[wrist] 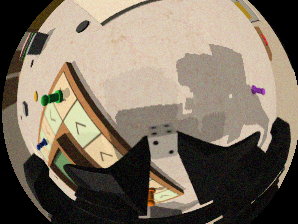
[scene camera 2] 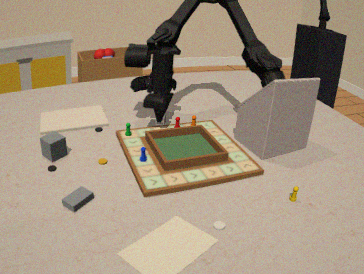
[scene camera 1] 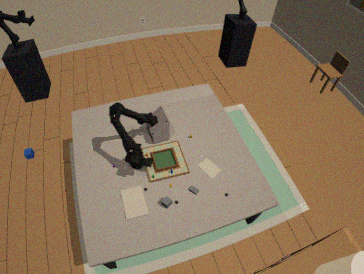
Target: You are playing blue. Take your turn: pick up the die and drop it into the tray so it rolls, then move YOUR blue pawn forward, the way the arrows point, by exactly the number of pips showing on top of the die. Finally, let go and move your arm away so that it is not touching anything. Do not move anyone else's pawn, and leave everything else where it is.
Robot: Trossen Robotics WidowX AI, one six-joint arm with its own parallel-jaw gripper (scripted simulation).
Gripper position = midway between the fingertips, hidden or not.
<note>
In view: my gripper [scene camera 2: 159, 120], a white die [wrist: 162, 138] and a green tray [scene camera 2: 175, 147].
My gripper is seen too in the wrist view [wrist: 161, 137]. Scene camera 1 does not show the white die, which is hidden by my gripper.
</note>
